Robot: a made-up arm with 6 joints.
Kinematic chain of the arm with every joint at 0, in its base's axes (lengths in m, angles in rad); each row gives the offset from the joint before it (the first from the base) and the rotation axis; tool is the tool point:
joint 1: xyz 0 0 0.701 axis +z
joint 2: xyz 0.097 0 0 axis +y
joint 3: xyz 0 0 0.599 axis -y
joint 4: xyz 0 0 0.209 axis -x
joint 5: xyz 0.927 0 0 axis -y
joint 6: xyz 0.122 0 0 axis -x
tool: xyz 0 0 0
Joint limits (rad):
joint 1: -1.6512..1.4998
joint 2: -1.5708..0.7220
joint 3: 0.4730..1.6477
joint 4: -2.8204..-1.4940
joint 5: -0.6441..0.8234
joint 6: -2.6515..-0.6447
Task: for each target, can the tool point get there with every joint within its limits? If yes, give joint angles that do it. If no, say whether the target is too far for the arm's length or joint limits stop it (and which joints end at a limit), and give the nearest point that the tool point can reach.
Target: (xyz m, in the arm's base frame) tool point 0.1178 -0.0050 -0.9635
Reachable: no: joint limits stop it (at a limit: joint 1, joint 2, joint 3, joint 4, joint 5) | nearest point 0.1437 1.4954 0.3446 | short by 1.991 m
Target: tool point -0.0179 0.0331 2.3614
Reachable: yes | joints 0.2530 -0.1229 1.2488 -2.3170 -0.4206 -2.1867
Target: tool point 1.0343 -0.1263 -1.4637
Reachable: no: too far | nearest point 1.4914 -0.1821 1.0219 | short by 2.528 m
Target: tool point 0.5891 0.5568 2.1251
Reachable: yes | joints 0.8022 0.0887 0.8082 -2.1017 0.3540 -1.4959
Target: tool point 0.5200 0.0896 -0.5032
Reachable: no: joint limits stop it (at a limit: joint 1, joint 2, joint 3, joint 5) | nearest point 0.1534 1.4949 0.3486 | short by 1.684 m
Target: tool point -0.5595 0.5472 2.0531
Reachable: yes | joints -0.8392 -0.8571 0.9578 -2.0809 0.4971 -2.4039
